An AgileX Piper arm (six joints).
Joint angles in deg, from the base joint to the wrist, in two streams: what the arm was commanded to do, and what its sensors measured. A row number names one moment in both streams.
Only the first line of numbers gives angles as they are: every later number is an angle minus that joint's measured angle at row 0.
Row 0, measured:
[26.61, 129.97, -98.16, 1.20, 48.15, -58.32]
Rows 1 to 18, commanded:
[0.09, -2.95, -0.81, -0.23, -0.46, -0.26]
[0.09, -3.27, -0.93, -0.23, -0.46, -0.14]
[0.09, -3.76, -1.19, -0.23, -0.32, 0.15]
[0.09, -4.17, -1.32, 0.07, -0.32, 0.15]
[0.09, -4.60, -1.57, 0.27, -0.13, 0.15]
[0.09, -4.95, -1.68, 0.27, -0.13, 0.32]
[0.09, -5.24, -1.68, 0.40, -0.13, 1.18]
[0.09, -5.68, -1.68, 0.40, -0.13, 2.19]
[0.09, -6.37, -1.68, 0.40, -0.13, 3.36]
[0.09, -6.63, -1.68, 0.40, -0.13, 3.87]
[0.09, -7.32, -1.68, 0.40, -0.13, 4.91]
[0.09, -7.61, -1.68, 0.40, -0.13, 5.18]
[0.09, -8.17, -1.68, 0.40, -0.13, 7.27]
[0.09, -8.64, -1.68, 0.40, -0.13, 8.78]
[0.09, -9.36, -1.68, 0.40, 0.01, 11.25]
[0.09, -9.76, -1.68, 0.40, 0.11, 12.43]
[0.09, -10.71, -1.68, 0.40, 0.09, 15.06]
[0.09, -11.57, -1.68, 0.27, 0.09, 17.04]
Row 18, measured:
[0.00, -8.79, -1.12, 0.32, 0.09, 11.34]
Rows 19 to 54, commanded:
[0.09, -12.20, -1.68, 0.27, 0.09, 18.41]
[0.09, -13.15, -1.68, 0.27, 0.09, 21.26]
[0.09, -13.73, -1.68, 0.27, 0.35, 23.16]
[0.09, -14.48, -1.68, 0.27, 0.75, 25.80]
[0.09, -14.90, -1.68, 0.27, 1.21, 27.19]
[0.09, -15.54, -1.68, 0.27, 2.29, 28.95]
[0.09, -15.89, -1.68, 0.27, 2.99, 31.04]
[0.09, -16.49, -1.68, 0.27, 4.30, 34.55]
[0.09, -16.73, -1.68, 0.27, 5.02, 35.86]
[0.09, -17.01, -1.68, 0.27, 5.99, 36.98]
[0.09, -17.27, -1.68, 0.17, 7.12, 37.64]
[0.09, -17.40, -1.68, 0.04, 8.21, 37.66]
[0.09, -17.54, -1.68, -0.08, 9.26, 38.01]
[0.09, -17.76, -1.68, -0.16, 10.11, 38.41]
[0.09, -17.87, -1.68, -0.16, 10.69, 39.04]
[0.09, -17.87, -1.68, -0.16, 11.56, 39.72]
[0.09, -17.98, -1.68, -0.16, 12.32, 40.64]
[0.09, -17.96, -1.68, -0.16, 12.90, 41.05]
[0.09, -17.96, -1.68, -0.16, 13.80, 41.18]
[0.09, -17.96, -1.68, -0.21, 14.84, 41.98]
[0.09, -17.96, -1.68, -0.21, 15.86, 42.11]
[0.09, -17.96, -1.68, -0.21, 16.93, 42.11]
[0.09, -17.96, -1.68, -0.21, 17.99, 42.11]
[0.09, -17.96, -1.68, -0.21, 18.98, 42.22]
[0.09, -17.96, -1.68, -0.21, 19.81, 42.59]
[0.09, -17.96, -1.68, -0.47, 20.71, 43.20]
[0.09, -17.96, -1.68, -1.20, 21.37, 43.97]
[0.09, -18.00, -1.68, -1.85, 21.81, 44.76]
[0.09, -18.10, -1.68, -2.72, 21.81, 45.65]
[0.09, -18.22, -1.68, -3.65, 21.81, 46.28]
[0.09, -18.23, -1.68, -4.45, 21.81, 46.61]
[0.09, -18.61, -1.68, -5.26, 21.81, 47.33]
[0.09, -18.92, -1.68, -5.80, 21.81, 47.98]
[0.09, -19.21, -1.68, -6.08, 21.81, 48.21]
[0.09, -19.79, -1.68, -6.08, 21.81, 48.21]
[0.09, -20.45, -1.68, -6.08, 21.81, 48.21]
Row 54, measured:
[0.00, -17.73, -1.21, -4.69, 21.61, 47.22]
